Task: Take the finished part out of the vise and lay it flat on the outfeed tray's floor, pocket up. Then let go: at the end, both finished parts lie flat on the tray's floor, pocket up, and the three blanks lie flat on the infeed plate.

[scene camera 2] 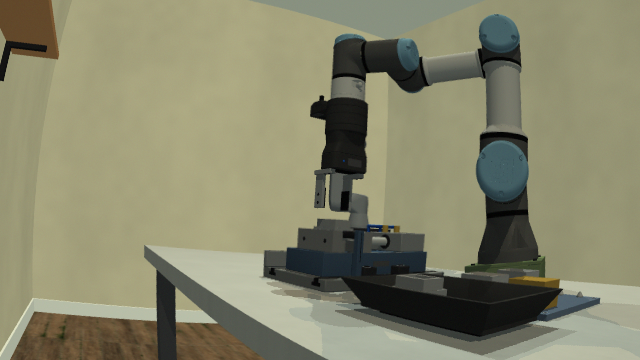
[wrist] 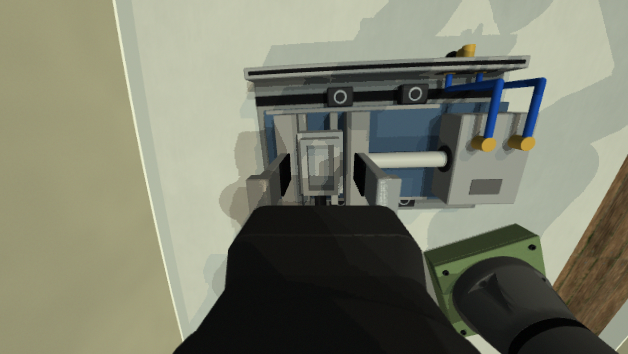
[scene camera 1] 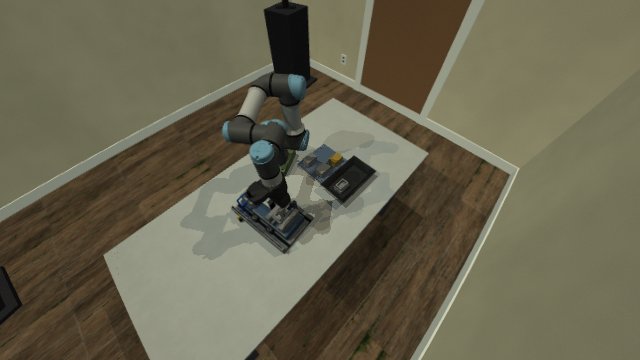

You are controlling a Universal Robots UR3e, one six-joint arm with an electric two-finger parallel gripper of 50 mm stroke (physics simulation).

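Places are measured from the arm's base along level axes (x ahead, y left, z up), in millimetres.
Pixels of known places: gripper, fingertip midpoint: (scene camera 2: 332,209) (wrist: 322,166) (scene camera 1: 278,211); arm's base, link origin: (scene camera 2: 508,260) (wrist: 495,292).
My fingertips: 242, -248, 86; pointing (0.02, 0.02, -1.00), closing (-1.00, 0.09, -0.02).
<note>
Ahead of a thing's pixels: the offset from my fingertips to its top centre, as dx, dy, dz. "spot": to the spot under its first point.
The finished part {+2, +7, -18} (wrist: 320,191) (scene camera 2: 334,224) is a grey block lying pocket up between the jaws of the vise {-66, +10, -34} (wrist: 402,127) (scene camera 2: 320,262); its top stands above the near jaw in scene camera 2. My gripper (wrist: 322,166) (scene camera 2: 331,205) is open and empty, pointing down above the part, with a finger on either side of it in the wrist view. The other finished part {+112, +289, -86} (scene camera 1: 341,185) (scene camera 2: 419,283) lies pocket up in the black outfeed tray (scene camera 1: 362,187) (scene camera 2: 425,312). Two grey blanks {-97, +336, -89} (scene camera 1: 310,161) {-9, +319, -89} (scene camera 1: 322,169) and a yellow blank {+9, +407, -89} (scene camera 1: 336,159) (scene camera 2: 537,283) lie on the blue infeed plate {-43, +372, -125} (scene camera 1: 324,150) (scene camera 2: 575,305).
Blue hoses {spot: -145, -27, -23} (wrist: 493,112) with yellow fittings rise from the vise's cylinder block {-160, +21, -37} (wrist: 485,170). A raised rail {-71, -79, -83} (wrist: 387,67) runs along the vise's far side. A rounded grey piece (scene camera 2: 359,210) stands behind the part. The green robot base (wrist: 505,240) is beside the vise.
</note>
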